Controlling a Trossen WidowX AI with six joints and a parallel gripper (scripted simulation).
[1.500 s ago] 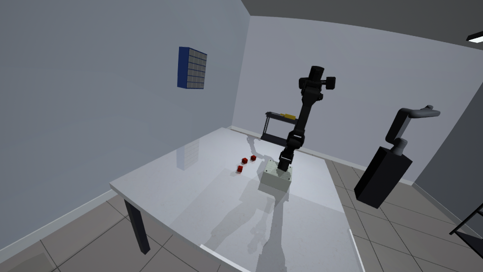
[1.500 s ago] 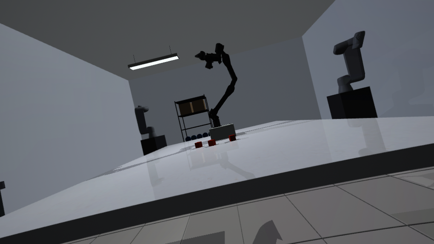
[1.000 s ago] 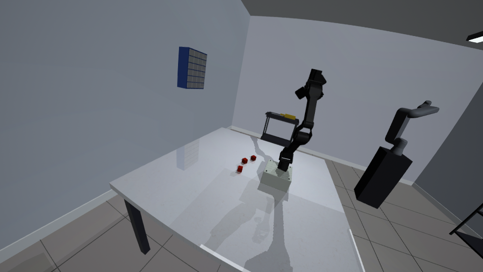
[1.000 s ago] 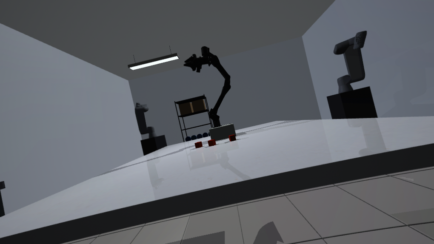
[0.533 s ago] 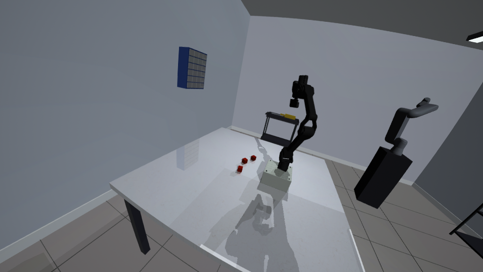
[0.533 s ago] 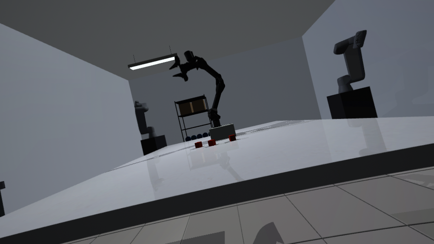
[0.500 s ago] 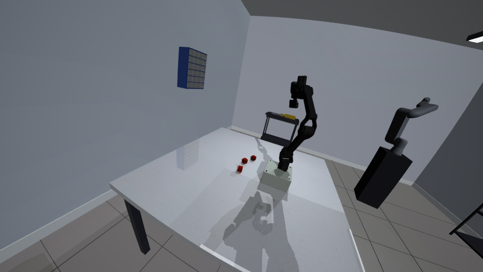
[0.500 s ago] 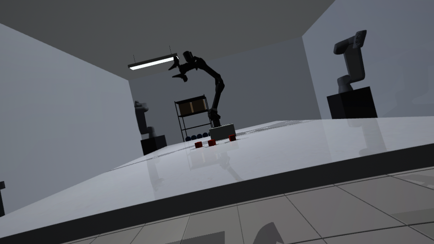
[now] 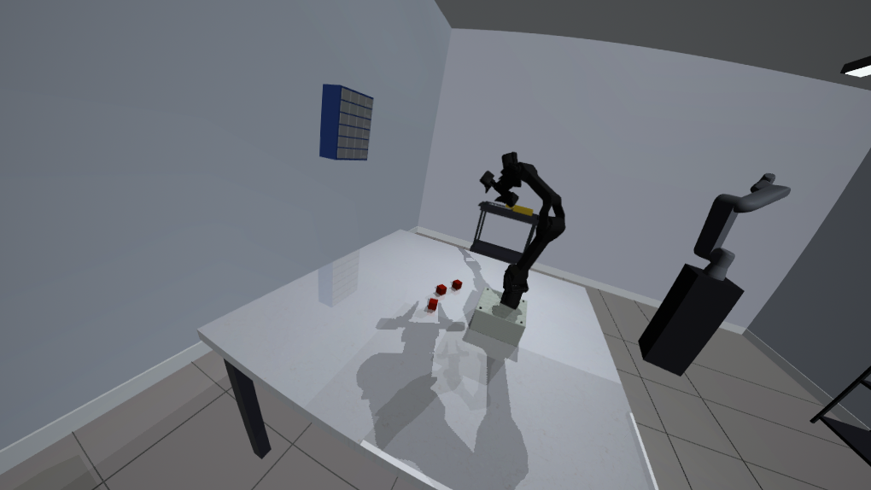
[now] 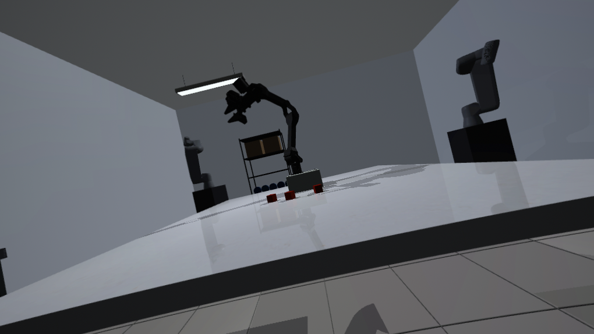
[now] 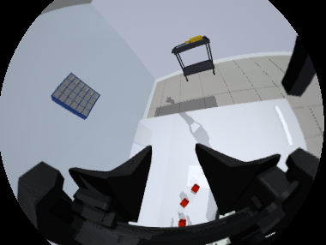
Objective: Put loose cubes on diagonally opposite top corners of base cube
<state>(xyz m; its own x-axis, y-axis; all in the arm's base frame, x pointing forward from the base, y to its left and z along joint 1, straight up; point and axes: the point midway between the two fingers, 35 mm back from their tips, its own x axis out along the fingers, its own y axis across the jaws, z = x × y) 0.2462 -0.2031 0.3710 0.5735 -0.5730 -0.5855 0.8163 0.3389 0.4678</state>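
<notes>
Now: the red cube 430 mm below my gripper tip, 240 mm to the left of it and 30 mm ahead of it.
</notes>
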